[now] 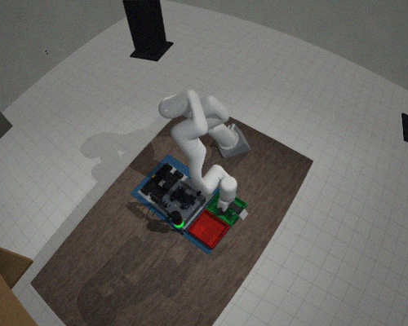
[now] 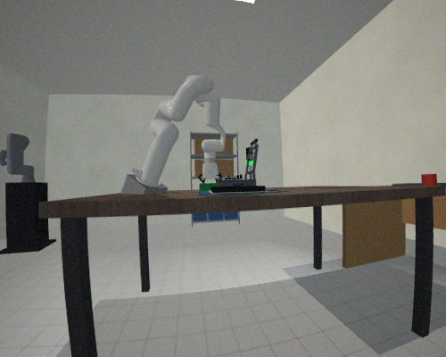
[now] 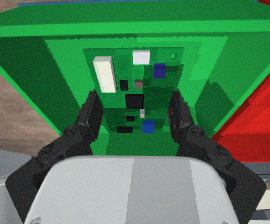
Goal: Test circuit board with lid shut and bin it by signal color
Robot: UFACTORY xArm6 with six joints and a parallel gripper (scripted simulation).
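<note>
Now: the green bin 1 cm below my hand. Also, from my hand: red bin 15 cm ahead, 4 cm to the right, 1 cm below; black latch block 1 cm ahead, 15 cm to the right, 7 cm above; green circuit board 1 cm below.
</note>
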